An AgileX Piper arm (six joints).
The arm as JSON. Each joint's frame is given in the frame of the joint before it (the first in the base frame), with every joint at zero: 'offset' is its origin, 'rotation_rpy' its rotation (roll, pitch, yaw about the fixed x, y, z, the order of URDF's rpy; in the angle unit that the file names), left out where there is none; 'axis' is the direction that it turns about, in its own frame. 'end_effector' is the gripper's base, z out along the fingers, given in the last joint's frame.
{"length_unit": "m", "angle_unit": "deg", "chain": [
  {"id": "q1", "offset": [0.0, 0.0, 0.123], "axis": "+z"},
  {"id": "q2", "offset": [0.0, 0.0, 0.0], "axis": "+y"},
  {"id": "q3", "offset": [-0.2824, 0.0, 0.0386], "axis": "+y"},
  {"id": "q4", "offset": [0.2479, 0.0, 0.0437], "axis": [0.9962, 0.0, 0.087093]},
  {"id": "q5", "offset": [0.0, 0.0, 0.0], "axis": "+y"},
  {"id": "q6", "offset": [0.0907, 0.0, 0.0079], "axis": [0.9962, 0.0, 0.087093]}
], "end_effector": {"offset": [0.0, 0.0, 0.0], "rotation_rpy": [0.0, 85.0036, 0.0]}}
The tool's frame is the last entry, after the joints.
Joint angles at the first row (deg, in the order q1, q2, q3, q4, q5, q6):
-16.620 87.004 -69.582 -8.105 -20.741 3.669
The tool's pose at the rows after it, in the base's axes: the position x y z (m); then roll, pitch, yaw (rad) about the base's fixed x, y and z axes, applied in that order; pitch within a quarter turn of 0, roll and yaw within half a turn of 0:
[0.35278 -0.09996 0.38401 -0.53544 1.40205 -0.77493]
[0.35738 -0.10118 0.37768 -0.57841 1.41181 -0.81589]
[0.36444 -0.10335 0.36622 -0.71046 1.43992 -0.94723]
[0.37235 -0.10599 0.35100 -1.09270 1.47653 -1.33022]
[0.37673 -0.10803 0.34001 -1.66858 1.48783 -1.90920]
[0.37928 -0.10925 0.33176 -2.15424 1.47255 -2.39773]
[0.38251 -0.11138 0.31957 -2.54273 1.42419 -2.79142]
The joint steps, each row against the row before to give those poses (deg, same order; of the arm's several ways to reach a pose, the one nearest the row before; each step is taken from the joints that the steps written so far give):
0.000 0.754 -0.001 -0.635 -0.985 -0.038
0.000 1.078 0.000 -0.098 -0.399 0.000
0.000 1.688 0.001 -0.002 0.257 0.002
0.000 1.990 0.001 -0.017 1.220 0.000
-0.044 1.212 -0.002 -0.001 1.756 0.000
0.001 0.771 0.000 0.000 1.884 0.001
-0.069 1.145 0.002 0.001 2.715 -0.070

